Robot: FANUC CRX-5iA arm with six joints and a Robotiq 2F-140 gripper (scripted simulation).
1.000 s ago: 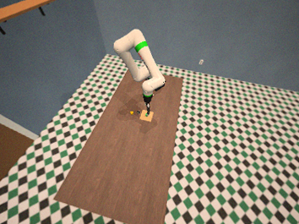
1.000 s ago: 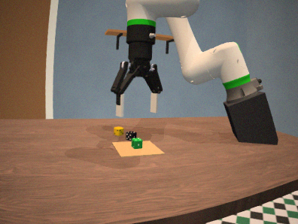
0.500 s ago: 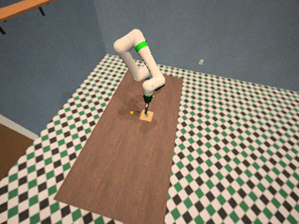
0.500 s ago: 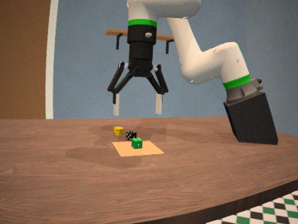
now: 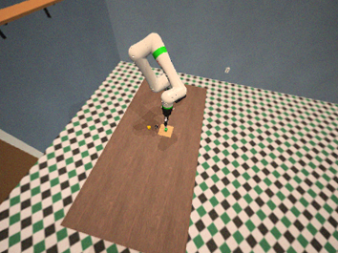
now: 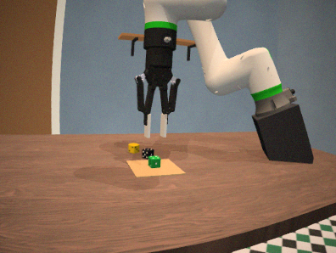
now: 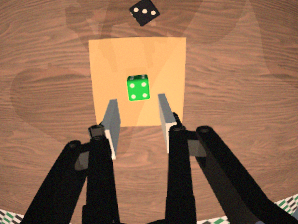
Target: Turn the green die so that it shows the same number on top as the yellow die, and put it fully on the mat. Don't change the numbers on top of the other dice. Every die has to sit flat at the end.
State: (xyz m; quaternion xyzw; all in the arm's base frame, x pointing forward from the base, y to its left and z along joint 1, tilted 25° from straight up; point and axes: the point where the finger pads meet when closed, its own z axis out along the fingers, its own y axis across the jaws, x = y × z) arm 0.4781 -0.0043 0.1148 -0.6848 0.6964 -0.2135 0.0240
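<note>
My hand is 11 cm above the green die. The rest, counted from my hand: yellow die (18 cm to the right, 11 cm below, 1 cm behind); black die (11 cm below, 10 cm to the right, 3 cm behind); mat (12 cm below).
</note>
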